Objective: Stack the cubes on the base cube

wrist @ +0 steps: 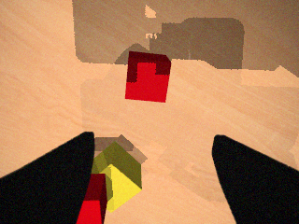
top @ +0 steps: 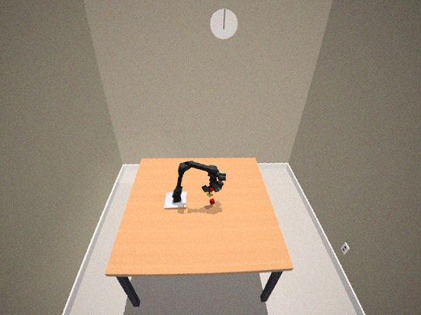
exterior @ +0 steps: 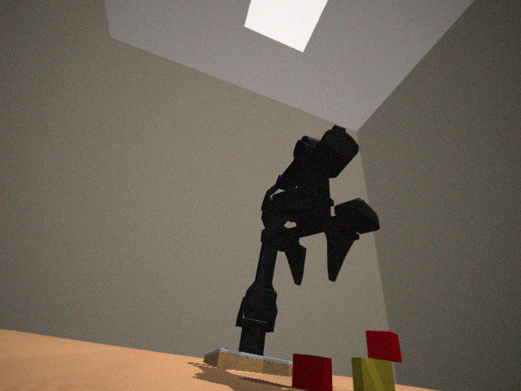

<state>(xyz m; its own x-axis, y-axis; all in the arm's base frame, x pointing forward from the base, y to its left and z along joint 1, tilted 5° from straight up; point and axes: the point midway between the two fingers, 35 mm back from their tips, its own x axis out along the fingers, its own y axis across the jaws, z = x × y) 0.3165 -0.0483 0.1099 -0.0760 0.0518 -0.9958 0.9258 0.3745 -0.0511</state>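
Right now the red cube is 10 cm below my gripper tip. From my gripper tip the other things lie so: yellow cube (1 cm behind, 10 cm to the left, 10 cm below).
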